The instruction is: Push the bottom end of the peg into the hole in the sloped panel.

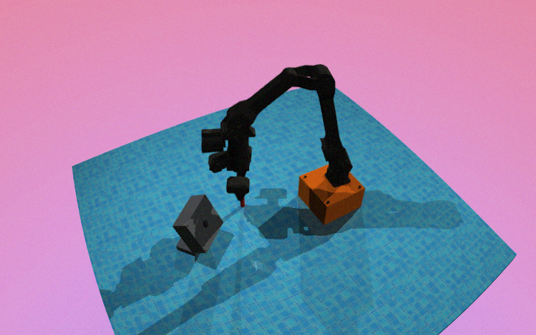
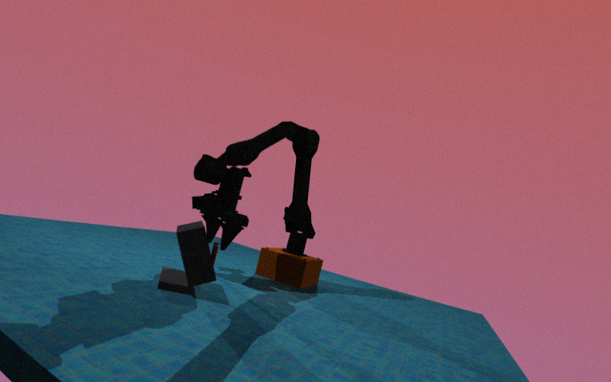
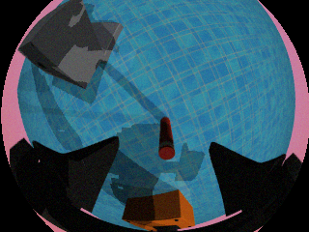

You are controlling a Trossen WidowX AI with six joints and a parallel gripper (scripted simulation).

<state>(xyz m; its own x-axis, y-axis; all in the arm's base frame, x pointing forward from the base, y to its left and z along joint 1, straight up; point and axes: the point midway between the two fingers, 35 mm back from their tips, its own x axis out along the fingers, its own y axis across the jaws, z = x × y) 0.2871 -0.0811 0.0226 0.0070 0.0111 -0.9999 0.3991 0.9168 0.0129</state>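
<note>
Right now the red round peg is 10 mm below my gripper tip. The rest, counted from my gripper tip: grey sloped panel (160 mm ahead, 90 mm to the left).
</note>
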